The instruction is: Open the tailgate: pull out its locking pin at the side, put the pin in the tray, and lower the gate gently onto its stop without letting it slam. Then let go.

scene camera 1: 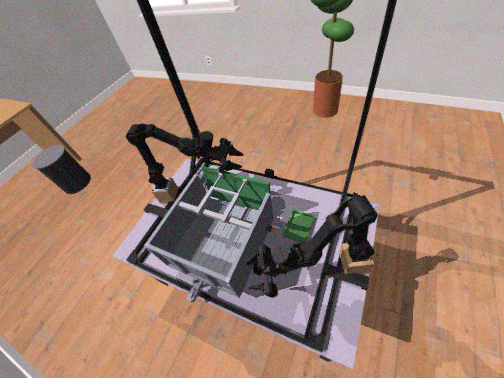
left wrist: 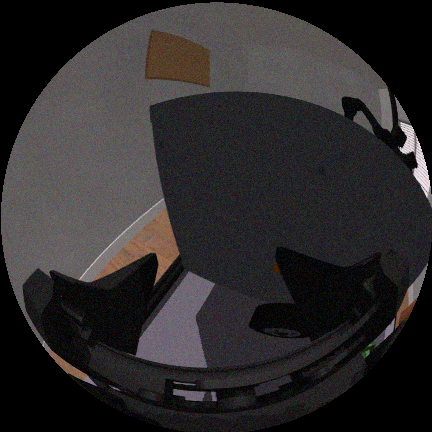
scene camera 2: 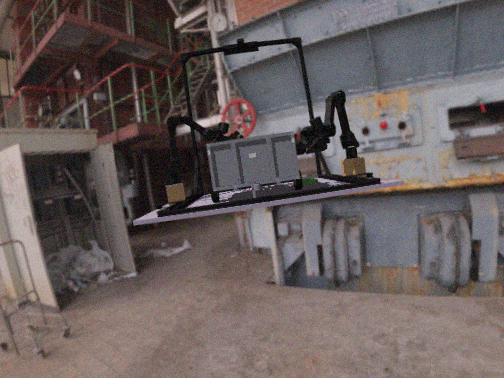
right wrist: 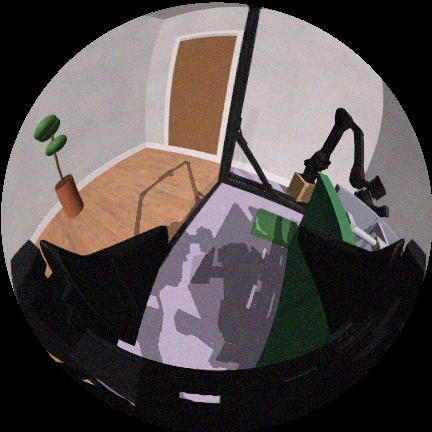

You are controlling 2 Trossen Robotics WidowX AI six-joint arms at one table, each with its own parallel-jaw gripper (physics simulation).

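Frame: origin at the left arm's base, x right, y down, z ahead, level; metres.
Seen in the pictures: left gripper, between the fingertips: [scene camera 1: 248, 275] [left wrist: 217, 257] [scene camera 2: 299, 154]; right gripper, between the fingertips: [scene camera 1: 242, 160] [right wrist: 236, 233]; left arm's base, origin of its link: [scene camera 1: 358, 253] [scene camera 2: 352, 158] [right wrist: 307, 178]; right arm's base, origin of its link: [scene camera 1: 161, 184] [scene camera 2: 174, 184].
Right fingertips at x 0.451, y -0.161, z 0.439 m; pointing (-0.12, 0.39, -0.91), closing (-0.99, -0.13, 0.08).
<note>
Pixels of each thing's top centre, then the offset from my right fingertips to it. "spot": a spot on its surface instead.
- grey trailer, centre of its top: [left wrist: 340, 127] [scene camera 1: 207, 219] [scene camera 2: 249, 139] dx -0.314, dy -0.013, dz +0.148 m
- green tray, centre of its top: [right wrist: 277, 225] [scene camera 1: 299, 224] [scene camera 2: 305, 180] dx -0.238, dy +0.256, dz -0.234 m
- black wheel, centre of its top: [left wrist: 301, 315] dx -0.424, dy +0.173, dz -0.035 m
- hitch, a spot on its surface: [scene camera 1: 195, 290] spot: dx -0.529, dy +0.195, dz +0.246 m
The grey trailer [scene camera 1: 175, 232] [scene camera 2: 225, 167] [left wrist: 250, 175] stands on the table. Its green tailgate [scene camera 1: 257, 192] [right wrist: 295, 310] is upright at the far end. A small orange patch [scene camera 1: 272, 230] [left wrist: 276, 267] shows low on the trailer's side; I cannot tell whether it is the pin. The green tray [scene camera 1: 300, 225] [right wrist: 270, 226] lies to the right of the trailer in scene camera 1. My left gripper [scene camera 1: 253, 275] [left wrist: 217, 257] is open and empty beside the trailer's dark side wall. My right gripper [scene camera 1: 241, 160] [right wrist: 236, 233] is open and empty near the tailgate's upper edge.
A black wheel [left wrist: 272, 317] sits below the side wall, near one left finger. White bars [scene camera 1: 227, 190] cross the open trailer top. A hitch [scene camera 1: 195, 290] projects from the trailer's front. Black frame posts [scene camera 1: 370, 95] [right wrist: 240, 90] rise from the table's far side.
</note>
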